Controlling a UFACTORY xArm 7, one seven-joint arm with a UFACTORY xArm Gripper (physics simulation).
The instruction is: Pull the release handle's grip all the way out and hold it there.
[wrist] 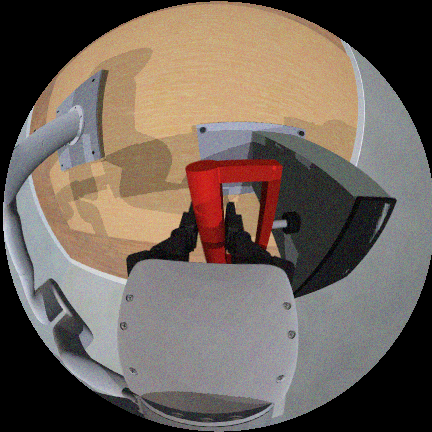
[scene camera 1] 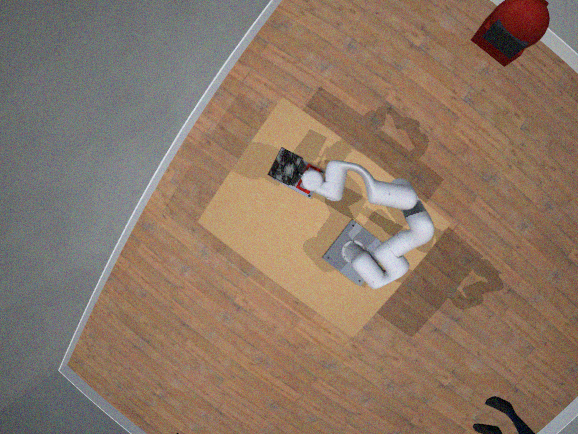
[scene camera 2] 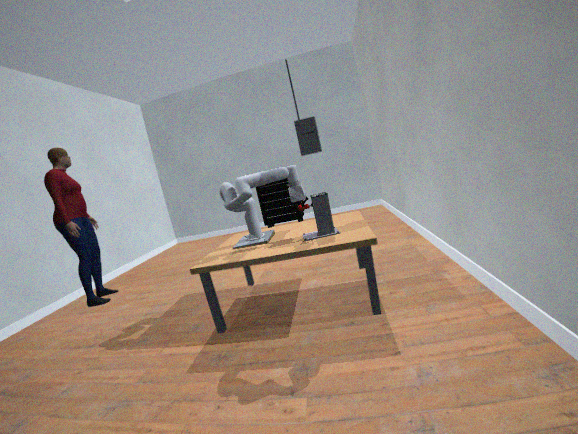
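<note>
The release handle (scene camera 1: pixel 303 189) (scene camera 2: pixel 301 207) (wrist: pixel 250 172) is a red rectangular frame with a thick round grip bar (wrist: pixel 205 189) on the side away from its housing. A short light rod (wrist: pixel 279 224) joins it through a black collar (wrist: pixel 291 223) to the tall dark grey housing (scene camera 1: pixel 287 167) (scene camera 2: pixel 322 215) (wrist: pixel 315 185). A gap shows between the frame and the housing. My gripper (scene camera 2: pixel 303 201) (wrist: pixel 211 211) is shut on the grip bar, one black finger on each side of it, one of them inside the frame's opening. In scene camera 1 the wrist hides the fingers.
The housing stands on a grey plate (scene camera 2: pixel 312 236) (wrist: pixel 220 136) on the wooden table (scene camera 1: pixel 260 220) (scene camera 2: pixel 350 222) (wrist: pixel 225 65). The arm's base plate (scene camera 1: pixel 337 255) (scene camera 2: pixel 245 243) (wrist: pixel 90 100) stands on the same table. A person (scene camera 2: pixel 67 200) stands on the floor beyond the table.
</note>
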